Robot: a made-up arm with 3 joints. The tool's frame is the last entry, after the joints.
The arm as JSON. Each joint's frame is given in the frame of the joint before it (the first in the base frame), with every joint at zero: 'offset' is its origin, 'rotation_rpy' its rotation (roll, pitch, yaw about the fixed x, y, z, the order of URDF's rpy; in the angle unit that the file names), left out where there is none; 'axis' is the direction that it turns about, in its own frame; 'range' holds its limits. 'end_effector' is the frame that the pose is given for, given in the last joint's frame.
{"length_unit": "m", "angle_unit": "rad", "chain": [
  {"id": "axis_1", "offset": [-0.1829, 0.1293, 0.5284], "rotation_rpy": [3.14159, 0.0, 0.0], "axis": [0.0, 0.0, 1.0], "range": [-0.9, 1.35]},
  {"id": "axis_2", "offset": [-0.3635, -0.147, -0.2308], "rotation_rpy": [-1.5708, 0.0, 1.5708], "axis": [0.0, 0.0, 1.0], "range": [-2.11, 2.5]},
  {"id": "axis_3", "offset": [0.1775, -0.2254, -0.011], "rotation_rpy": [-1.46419, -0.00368, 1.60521], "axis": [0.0, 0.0, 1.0], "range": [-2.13, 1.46]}
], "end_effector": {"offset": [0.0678, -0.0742, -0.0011], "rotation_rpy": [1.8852, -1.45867, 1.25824]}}
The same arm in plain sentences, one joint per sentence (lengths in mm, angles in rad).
The arm has three revolute joints in a row. What follows holds with every joint at zero, and every direction is one of the base frame's.
The first joint is mounted 182.9 mm along -x and 129.3 mm along +y and 528.4 mm along +z from the base frame's origin and turns about -z, from -0.9 to 1.35 rad.
The second joint is mounted 363.5 mm along -x and 147 mm along +y and 230.8 mm along +z from the first joint and turns about -x, from -2.11 to 2.5 rad.
The third joint is mounted 11 mm along +x and 177.5 mm along -y and 225.4 mm along -z from the second joint and turns about the direction (-0.106402, 0.993721, -0.034601), from -2.13 to 1.46 rad.
The tool frame, which is the frame that the pose is given for, is mounted 73.9 mm along -x and 6.7 mm along -y and 67.8 mm along +z from the third joint; its axes are the base frame's turned by roll 0, pitch 0 and yaw 1.5708 rad (as in URDF: about the fixed x, then y, then z).

